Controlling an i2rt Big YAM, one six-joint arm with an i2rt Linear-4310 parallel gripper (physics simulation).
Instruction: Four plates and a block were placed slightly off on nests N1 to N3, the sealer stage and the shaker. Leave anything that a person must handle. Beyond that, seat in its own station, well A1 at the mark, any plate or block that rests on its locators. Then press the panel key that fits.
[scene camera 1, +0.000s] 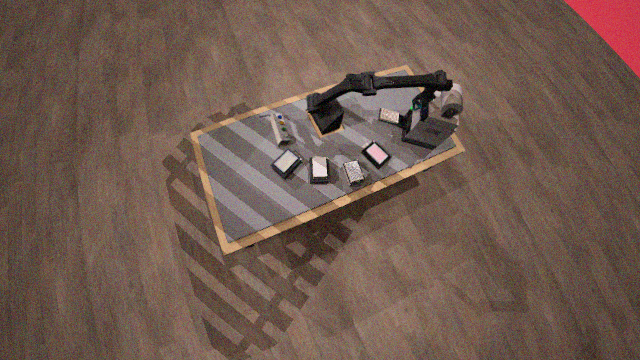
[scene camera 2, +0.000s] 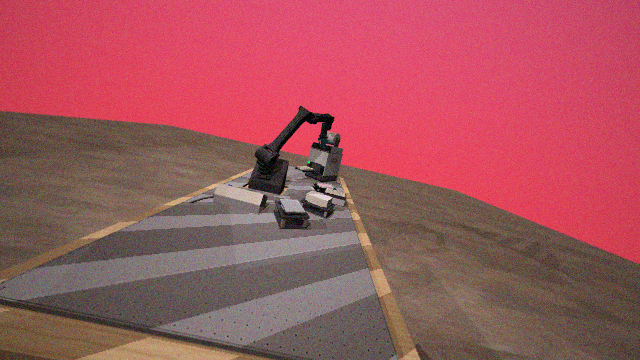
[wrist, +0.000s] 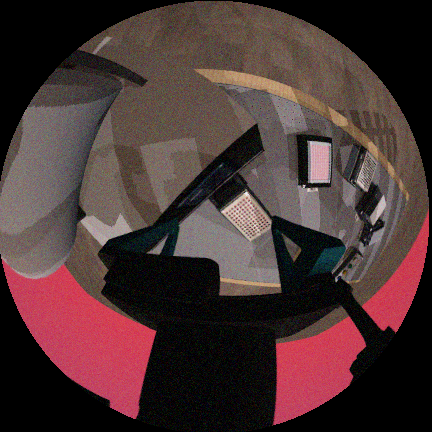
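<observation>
My gripper (scene camera 1: 419, 113) (scene camera 2: 327, 145) (wrist: 224, 221) is open and empty, high beside the sealer's upper part. Below it, a cream plate with reddish wells (scene camera 1: 389, 115) (scene camera 2: 303, 168) (wrist: 247, 215) lies on the sealer stage. A pink plate (scene camera 1: 376, 153) (wrist: 319, 162) lies in a black nest. A pale plate or block with dark wells (scene camera 1: 353, 171) (wrist: 364, 170) sits on its holder. A white-topped piece (scene camera 1: 319, 167) (scene camera 2: 319, 200) sits on a black station. A pale plate (scene camera 1: 286, 163) (scene camera 2: 292, 206) rests on the leftmost dark station in scene camera 1. Their exact seating is too small to tell.
The sealer (scene camera 1: 429, 133) (scene camera 2: 325, 160) stands at the table's far end, with a grey roll (scene camera 1: 451, 100) (scene camera 2: 334, 138) (wrist: 45, 175) on top, close to the gripper. The key panel (scene camera 1: 280, 129) (scene camera 2: 240, 196) with coloured keys stands on the other side of the arm base (scene camera 1: 327, 117) (scene camera 2: 269, 176).
</observation>
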